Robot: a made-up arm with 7 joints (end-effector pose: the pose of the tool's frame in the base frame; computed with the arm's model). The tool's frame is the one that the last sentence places. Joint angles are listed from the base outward.
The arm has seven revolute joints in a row. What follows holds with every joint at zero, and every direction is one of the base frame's.
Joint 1 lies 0.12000 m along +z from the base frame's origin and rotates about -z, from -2.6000 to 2.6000 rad.
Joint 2 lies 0.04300 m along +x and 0.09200 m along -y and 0.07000 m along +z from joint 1 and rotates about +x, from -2.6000 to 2.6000 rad.
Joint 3 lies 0.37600 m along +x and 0.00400 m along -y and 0.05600 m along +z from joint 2 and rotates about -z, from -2.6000 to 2.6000 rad.
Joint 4 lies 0.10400 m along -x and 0.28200 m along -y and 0.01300 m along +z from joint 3 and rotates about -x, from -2.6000 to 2.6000 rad.
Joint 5 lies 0.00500 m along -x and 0.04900 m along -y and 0.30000 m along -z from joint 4 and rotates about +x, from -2.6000 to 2.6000 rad.
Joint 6 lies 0.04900 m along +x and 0.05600 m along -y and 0.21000 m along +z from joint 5 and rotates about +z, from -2.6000 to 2.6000 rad.
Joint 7 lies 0.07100 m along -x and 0.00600 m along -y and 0.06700 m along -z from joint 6 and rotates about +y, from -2.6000 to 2.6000 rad.
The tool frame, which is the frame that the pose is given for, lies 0.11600 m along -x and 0.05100 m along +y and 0.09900 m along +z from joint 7; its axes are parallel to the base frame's.
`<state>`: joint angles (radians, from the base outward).
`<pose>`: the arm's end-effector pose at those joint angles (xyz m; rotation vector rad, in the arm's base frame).
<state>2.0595 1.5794 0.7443 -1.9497 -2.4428 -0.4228 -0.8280</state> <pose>-0.4241 -0.1537 0.4534 0.5666 -0.4942 -3.0080</pose>
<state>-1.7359 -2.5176 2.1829 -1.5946 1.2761 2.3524 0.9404</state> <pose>0.1762 0.5375 0.4272 0.1205 1.7418 -0.0395</pose>
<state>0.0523 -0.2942 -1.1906 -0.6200 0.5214 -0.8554 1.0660</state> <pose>0.7645 -0.3519 0.1748 0.2919 2.0421 0.3088</pose>
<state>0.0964 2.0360 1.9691 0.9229 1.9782 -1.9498 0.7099</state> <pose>-0.3510 -0.2656 0.4114 -0.3291 -0.8954 0.7750</pose>
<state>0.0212 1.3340 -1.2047 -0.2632 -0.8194 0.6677 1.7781</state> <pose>0.5100 -0.0872 0.0918 -0.7377 0.3010 0.9818</pose>
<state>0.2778 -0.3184 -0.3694 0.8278 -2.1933 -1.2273 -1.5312</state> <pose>0.3570 -0.8786 0.2548 1.2401 1.0059 -1.5194</pose>
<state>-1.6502 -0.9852 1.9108 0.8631 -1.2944 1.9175 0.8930</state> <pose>0.1100 0.2461 -0.0087 -1.3417 1.9476 -0.2347</pose>
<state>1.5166 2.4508 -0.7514 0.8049 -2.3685 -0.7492 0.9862</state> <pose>0.5519 -0.7190 0.2063 0.4131 0.1141 -3.0276</pose>
